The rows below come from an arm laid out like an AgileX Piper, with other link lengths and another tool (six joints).
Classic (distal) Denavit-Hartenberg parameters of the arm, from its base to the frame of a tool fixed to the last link. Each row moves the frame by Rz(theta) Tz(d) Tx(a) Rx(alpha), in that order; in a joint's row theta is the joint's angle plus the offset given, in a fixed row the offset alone. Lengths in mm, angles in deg.
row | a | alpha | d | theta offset
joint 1 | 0.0 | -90.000 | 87.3 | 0.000
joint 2 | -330.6 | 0.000 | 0.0 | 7.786
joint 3 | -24.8 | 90.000 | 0.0 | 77.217
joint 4 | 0.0 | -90.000 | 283.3 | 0.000
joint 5 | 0.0 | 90.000 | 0.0 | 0.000
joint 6 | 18.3 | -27.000 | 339.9 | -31.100
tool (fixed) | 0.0 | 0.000 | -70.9 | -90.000
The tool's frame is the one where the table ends.
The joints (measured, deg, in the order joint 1, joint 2, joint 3, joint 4, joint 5, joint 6), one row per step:
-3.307 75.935 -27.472 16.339 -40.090 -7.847
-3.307 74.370 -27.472 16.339 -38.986 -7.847
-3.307 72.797 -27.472 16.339 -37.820 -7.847
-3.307 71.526 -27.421 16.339 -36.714 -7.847
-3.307 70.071 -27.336 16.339 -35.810 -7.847
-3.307 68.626 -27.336 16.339 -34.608 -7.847
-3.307 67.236 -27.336 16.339 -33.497 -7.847
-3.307 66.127 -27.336 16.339 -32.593 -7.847
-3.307 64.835 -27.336 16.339 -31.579 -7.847
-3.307 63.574 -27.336 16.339 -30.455 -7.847
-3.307 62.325 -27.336 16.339 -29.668 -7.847
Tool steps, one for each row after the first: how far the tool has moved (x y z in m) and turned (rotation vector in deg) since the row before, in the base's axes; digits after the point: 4 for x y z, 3 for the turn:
-0.0036 0.0013 0.0071 0.181 -0.517 0.228
-0.0038 0.0014 0.0067 0.189 -0.466 0.247
-0.0033 0.0014 0.0041 0.189 -0.170 0.239
-0.0040 0.0012 0.0061 0.129 -0.511 0.199
-0.0038 0.0015 0.0053 0.186 -0.303 0.270
-0.0037 0.0015 0.0052 0.163 -0.334 0.254
-0.0031 0.0012 0.0040 0.129 -0.249 0.210
-0.0036 0.0014 0.0048 0.137 -0.327 0.239
-0.0036 0.0015 0.0040 0.156 -0.192 0.269
-0.0037 0.0011 0.0054 0.084 -0.499 0.191

